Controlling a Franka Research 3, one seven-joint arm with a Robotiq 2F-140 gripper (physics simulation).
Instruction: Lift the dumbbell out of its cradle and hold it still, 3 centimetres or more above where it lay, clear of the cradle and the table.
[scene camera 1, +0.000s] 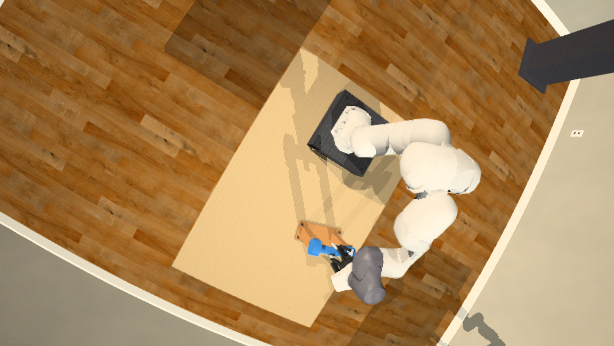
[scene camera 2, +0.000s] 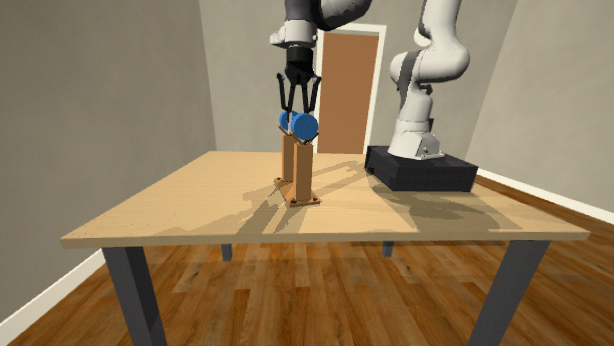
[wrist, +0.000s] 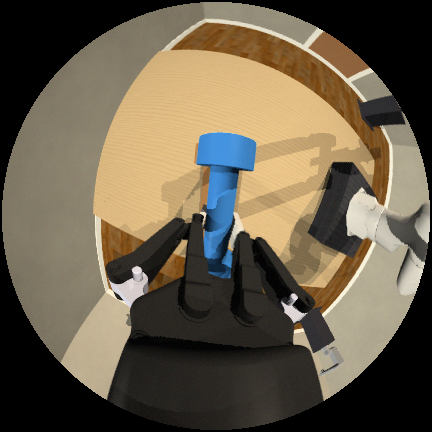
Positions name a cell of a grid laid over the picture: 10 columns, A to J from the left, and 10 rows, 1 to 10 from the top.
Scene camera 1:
orange-brown cradle: E7
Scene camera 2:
my gripper: E4
blue dumbbell: E4
orange-brown cradle: E6
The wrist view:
my gripper: F6
blue dumbbell: F4
